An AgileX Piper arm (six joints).
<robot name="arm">
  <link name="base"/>
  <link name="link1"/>
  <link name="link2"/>
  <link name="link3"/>
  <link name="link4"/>
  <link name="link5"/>
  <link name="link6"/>
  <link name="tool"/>
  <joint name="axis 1" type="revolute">
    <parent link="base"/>
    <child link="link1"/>
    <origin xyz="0 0 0.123"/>
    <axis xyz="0 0 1"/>
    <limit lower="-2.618" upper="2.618"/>
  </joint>
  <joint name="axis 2" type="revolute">
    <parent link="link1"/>
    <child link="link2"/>
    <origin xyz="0 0 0"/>
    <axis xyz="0 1 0"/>
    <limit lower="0" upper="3.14"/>
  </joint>
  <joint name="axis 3" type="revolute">
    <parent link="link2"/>
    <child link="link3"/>
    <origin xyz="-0.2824 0 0.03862"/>
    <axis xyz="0 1 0"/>
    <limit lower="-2.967" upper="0"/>
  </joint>
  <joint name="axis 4" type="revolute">
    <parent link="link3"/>
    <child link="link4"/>
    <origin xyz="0.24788 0 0.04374"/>
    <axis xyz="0.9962 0 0.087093"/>
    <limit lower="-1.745" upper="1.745"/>
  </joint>
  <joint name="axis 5" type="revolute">
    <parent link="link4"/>
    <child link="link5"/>
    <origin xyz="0 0 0"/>
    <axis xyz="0 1 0"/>
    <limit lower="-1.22" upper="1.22"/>
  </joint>
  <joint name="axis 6" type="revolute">
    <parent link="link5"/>
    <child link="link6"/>
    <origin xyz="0.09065 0 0.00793"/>
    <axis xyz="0.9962 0 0.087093"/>
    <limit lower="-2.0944" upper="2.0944"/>
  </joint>
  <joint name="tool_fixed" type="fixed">
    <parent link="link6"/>
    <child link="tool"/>
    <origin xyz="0 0 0" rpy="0 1.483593 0"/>
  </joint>
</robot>
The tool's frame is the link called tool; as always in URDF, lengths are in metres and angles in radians.
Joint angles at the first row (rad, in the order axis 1, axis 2, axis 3, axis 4, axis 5, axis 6):
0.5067, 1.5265, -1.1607, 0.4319, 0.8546, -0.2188
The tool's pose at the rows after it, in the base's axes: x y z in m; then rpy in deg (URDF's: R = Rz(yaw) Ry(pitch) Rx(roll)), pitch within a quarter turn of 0, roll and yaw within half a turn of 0:
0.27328 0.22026 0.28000 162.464 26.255 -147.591
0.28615 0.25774 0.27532 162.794 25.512 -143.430
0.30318 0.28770 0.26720 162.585 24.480 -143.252
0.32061 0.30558 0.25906 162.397 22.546 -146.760
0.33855 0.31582 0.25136 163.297 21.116 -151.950
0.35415 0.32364 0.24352 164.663 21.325 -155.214
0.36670 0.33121 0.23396 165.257 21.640 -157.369
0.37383 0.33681 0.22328 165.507 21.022 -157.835
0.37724 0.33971 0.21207 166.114 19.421 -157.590
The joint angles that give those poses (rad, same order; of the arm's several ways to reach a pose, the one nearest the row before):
0.6045, 1.6565, -1.3092, 0.3789, 0.8782, -0.2126
0.6660, 1.7826, -1.4596, 0.3667, 0.9157, -0.2038
0.6991, 1.9079, -1.6117, 0.3466, 0.9482, -0.1530
0.7094, 2.0104, -1.7444, 0.3079, 0.9866, -0.0502
0.7104, 2.0960, -1.8604, 0.2435, 1.0154, 0.0801
0.7104, 2.1679, -1.9553, 0.1861, 1.0252, 0.1643
0.7104, 2.2341, -2.0357, 0.1538, 1.0296, 0.2154
0.7104, 2.2852, -2.0885, 0.1475, 1.0413, 0.2289
0.7104, 2.3231, -2.1191, 0.1453, 1.0633, 0.2321

